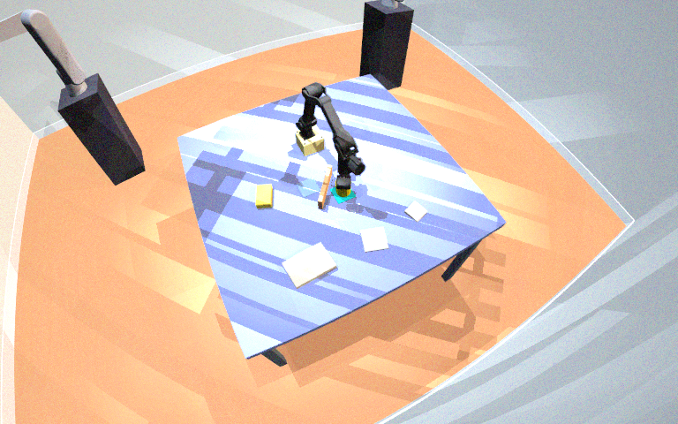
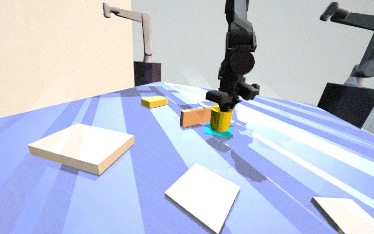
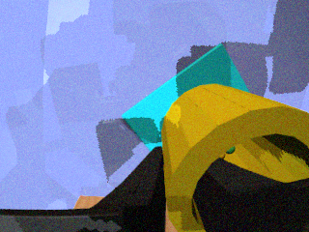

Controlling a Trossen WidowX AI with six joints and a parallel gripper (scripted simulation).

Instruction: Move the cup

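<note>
Right now my gripper tip is 20 mm to the left of the yellow cup and 20 mm short of it. Also, from my gripper tip: cyan pad 50 mm below, 20 mm to the right, 20 mm ahead; then orange bar 80 mm to the right, 30 mm behind, 20 mm below.
</note>
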